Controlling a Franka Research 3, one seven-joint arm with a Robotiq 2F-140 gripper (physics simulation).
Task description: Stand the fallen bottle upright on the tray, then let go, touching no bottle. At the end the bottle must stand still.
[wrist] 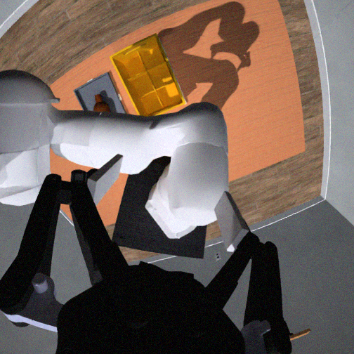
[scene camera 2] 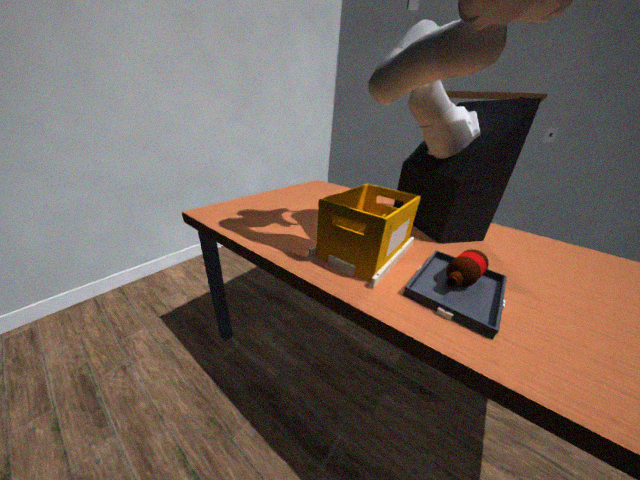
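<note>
A brown bottle (scene camera 2: 467, 268) (wrist: 101, 104) with a red label lies on its side on the dark grey tray (scene camera 2: 449, 311) (wrist: 87, 85). Its neck points toward the table's front edge in the scene view. In the wrist view the arm hides the lower part of the bottle and tray. My gripper (wrist: 171, 184) is open with its fingers wide apart and nothing between them. It is high up and far from the bottle, and it does not show in the scene view.
A yellow crate (scene camera 2: 349, 238) (wrist: 167, 107) with compartments stands beside the tray, held by low white strips (scene camera 2: 392, 262). The black robot pedestal (scene camera 2: 449, 201) (wrist: 155, 240) stands behind them. The white arm (scene camera 2: 439, 62) (wrist: 125, 140) reaches above the table (scene camera 2: 558, 289).
</note>
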